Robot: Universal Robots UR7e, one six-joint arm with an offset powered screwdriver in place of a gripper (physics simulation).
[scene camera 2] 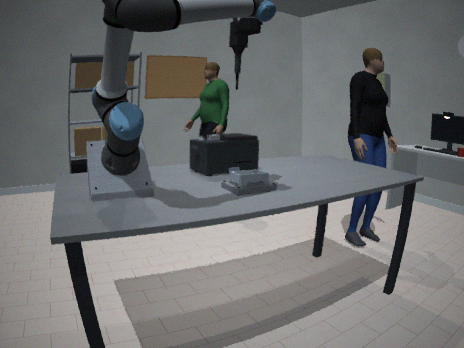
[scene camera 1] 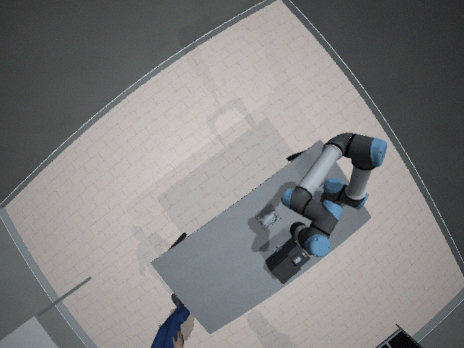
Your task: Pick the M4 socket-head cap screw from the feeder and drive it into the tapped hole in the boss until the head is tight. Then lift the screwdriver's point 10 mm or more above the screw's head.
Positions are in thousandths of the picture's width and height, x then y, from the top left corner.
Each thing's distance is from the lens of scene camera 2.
dark feeder box (scene camera 2: 460,458): 1.45 m
